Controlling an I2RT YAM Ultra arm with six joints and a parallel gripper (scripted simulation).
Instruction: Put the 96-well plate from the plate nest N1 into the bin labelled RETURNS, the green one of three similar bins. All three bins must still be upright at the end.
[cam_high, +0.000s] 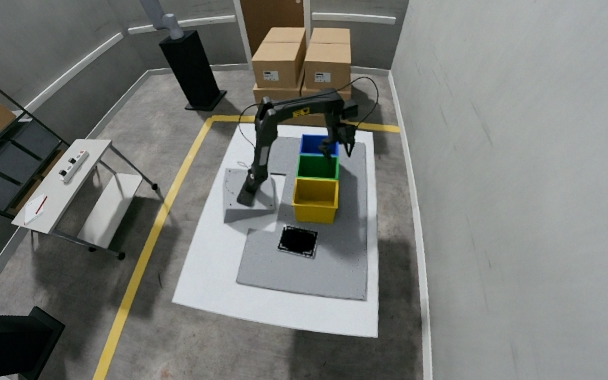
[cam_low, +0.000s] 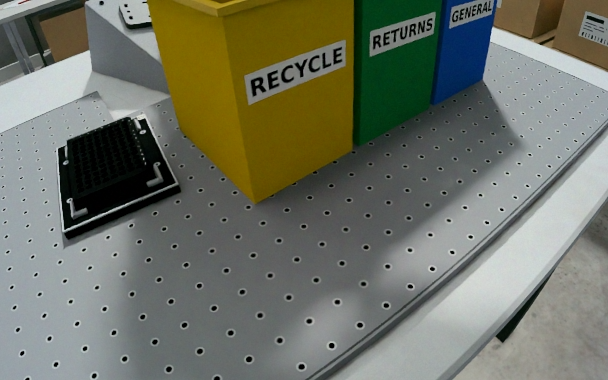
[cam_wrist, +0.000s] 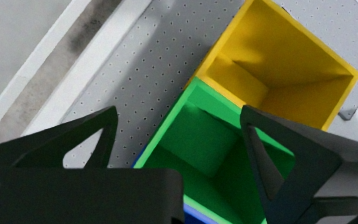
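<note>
Right now the black 96-well plate is 11 cm behind my hand, 29 cm to the right of it and 24 cm below it. The rest, counted from my hand: green RETURNS bin: 9 cm behind, 17 cm below; then blue general bin: 11 cm behind, 13 cm to the left, 17 cm below; then yellow RECYCLE bin: 7 cm behind, 13 cm to the right, 17 cm below.
</note>
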